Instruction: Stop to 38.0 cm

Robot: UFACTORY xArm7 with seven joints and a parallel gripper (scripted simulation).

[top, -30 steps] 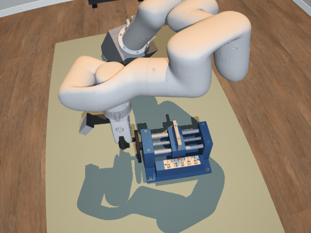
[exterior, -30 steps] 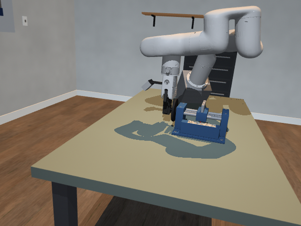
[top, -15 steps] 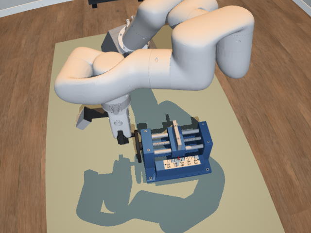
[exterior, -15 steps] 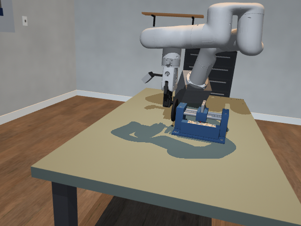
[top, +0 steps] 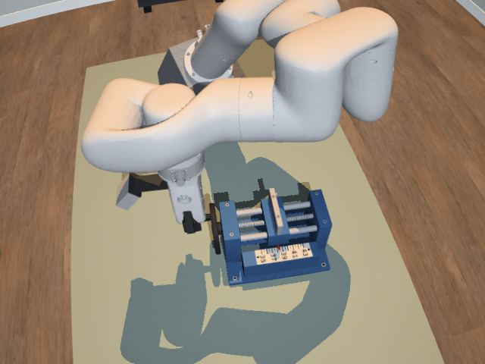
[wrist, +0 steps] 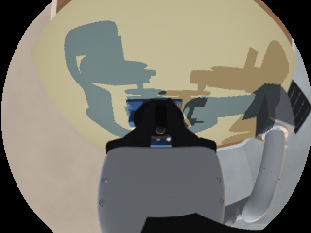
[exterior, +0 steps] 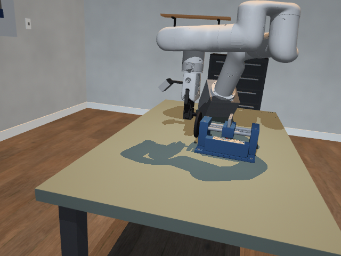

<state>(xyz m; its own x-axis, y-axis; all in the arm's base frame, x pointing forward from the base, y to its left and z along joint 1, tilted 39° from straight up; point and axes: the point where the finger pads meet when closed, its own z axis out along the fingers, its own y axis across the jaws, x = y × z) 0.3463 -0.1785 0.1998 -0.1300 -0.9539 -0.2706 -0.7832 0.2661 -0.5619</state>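
The handwheel is 2 cm to the left of my hand and 1 cm below it. The rest, counted from my hand: stop plate 4 cm ahead, 15 cm to the left, 2 cm below.
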